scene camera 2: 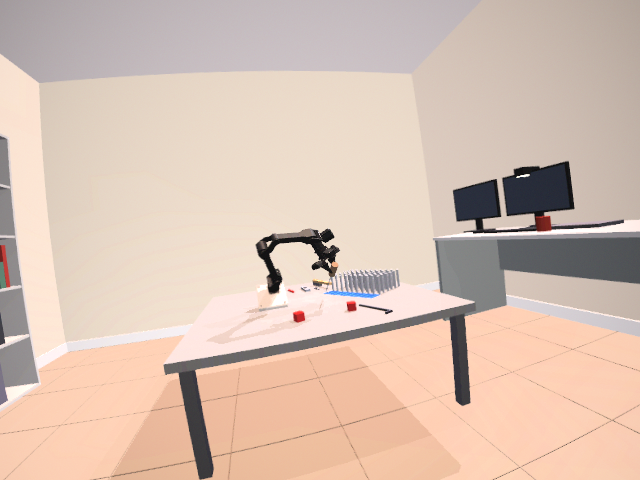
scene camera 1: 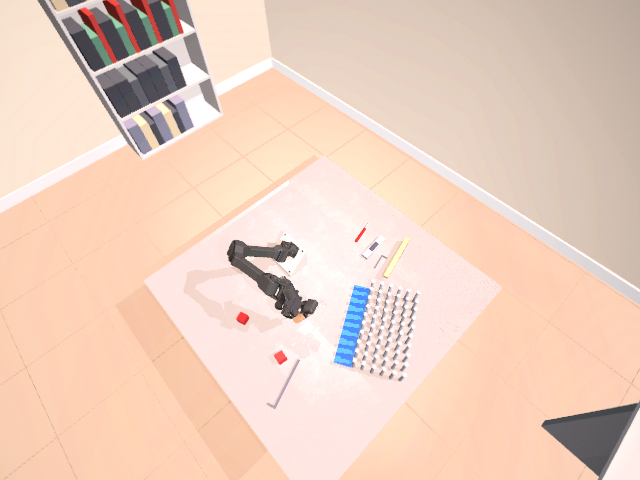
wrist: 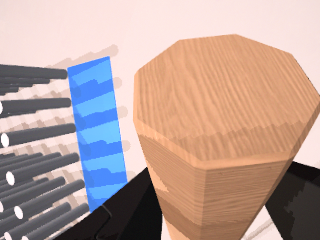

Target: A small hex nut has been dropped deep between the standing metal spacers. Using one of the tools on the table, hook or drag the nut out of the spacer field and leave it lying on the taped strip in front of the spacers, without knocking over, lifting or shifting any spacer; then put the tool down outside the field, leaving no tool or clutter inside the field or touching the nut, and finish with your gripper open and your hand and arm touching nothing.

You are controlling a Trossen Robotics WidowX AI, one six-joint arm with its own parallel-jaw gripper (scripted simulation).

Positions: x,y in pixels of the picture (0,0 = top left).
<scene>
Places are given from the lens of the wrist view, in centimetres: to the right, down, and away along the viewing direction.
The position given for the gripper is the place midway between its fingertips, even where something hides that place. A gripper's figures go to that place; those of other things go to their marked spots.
gripper (wrist: pixel 206 170): 2, 2, 9
blue taped strip (wrist: pixel 93 97): -10, -3, 34
</scene>
